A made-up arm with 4 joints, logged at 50 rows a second.
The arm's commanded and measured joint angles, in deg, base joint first. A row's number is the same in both.
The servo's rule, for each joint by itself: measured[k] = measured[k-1] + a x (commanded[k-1-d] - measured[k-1]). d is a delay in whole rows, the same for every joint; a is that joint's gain. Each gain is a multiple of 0.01, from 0.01 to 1. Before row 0 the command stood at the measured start. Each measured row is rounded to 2 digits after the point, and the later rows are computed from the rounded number. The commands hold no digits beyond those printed.
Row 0, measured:
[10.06 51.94 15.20 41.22]
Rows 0 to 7, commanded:
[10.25 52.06 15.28 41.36]
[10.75 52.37 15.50 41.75]
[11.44 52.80 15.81 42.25]
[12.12 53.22 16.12 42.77]
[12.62 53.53 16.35 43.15]
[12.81 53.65 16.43 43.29]
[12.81 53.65 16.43 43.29]
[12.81 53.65 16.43 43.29]
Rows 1 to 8, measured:
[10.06 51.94 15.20 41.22]
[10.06 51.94 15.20 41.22]
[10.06 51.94 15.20 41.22]
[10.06 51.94 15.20 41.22]
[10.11 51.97 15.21 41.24]
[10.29 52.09 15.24 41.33]
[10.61 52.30 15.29 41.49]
[11.03 52.57 15.36 41.71]
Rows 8 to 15, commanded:
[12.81 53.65 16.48 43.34]
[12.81 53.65 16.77 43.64]
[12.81 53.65 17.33 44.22]
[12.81 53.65 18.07 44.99]
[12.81 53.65 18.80 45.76]
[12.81 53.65 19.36 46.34]
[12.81 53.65 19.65 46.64]
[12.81 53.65 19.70 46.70]
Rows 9 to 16, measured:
[11.48 52.85 15.45 41.95]
[11.85 53.08 15.54 42.18]
[12.12 53.25 15.62 42.37]
[12.31 53.37 15.69 42.53]
[12.45 53.45 15.76 42.67]
[12.55 53.51 15.85 42.83]
[12.62 53.55 15.98 43.07]
[12.67 53.58 16.17 43.40]

